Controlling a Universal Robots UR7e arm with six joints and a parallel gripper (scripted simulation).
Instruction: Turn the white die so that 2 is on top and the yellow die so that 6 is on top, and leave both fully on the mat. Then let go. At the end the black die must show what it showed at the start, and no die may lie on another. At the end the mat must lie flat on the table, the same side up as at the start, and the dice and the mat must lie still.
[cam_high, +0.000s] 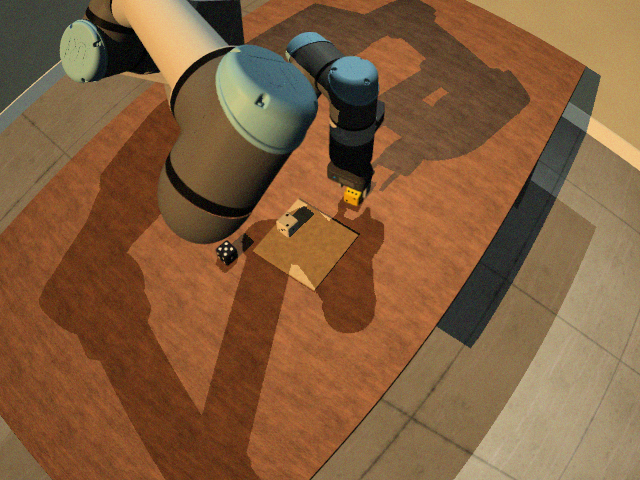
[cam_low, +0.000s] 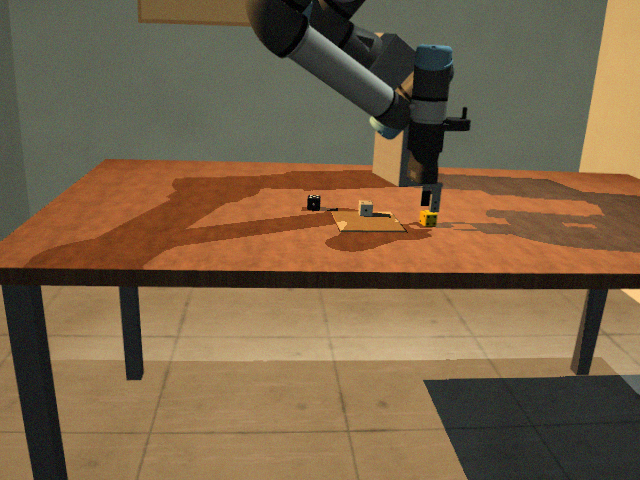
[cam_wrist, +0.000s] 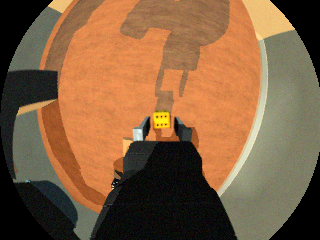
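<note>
The yellow die lies 4 cm below my hand. The rest, counted from my hand: white die (13 cm to the right, 7 cm behind, 4 cm below); then tan mat (13 cm to the right, 5 cm below, 2 cm behind); then black die (24 cm to the right, 13 cm behind, 4 cm below).
</note>
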